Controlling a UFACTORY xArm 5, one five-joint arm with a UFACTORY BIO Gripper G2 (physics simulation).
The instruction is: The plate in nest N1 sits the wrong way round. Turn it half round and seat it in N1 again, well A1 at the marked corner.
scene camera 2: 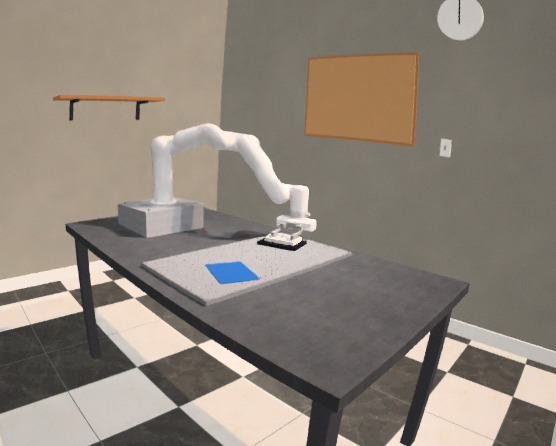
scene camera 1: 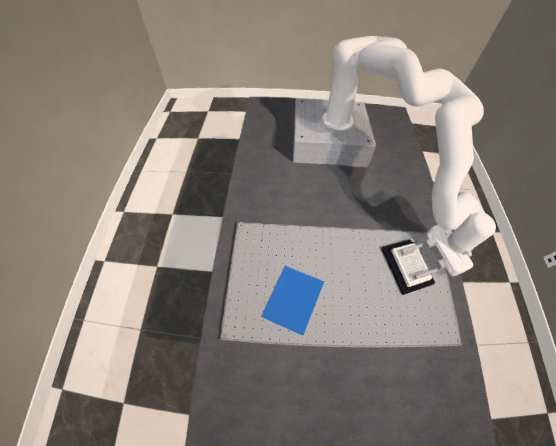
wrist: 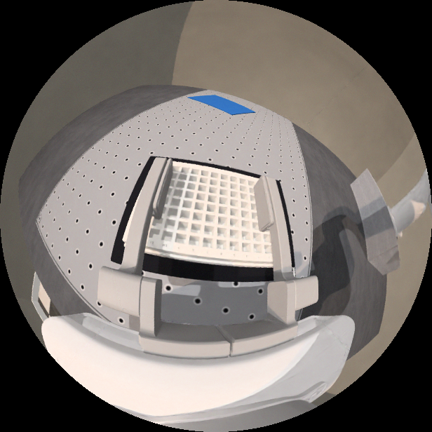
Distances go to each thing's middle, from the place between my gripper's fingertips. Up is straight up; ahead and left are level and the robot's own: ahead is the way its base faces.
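Labels:
White well plate (scene camera 1: 410, 264): 20 mm to the left of my hand, 10 mm behind it and 20 mm below it. Black nest N1 (wrist: 157, 264), from my hand: 10 mm to the left, 10 mm behind, 30 mm below. Flat blue rectangle (scene camera 1: 292, 302), from my hand: 320 mm to the right, 170 mm ahead, 40 mm below. Going by their middles, the flat blue rectangle is the farthest from my hand of the things named here.

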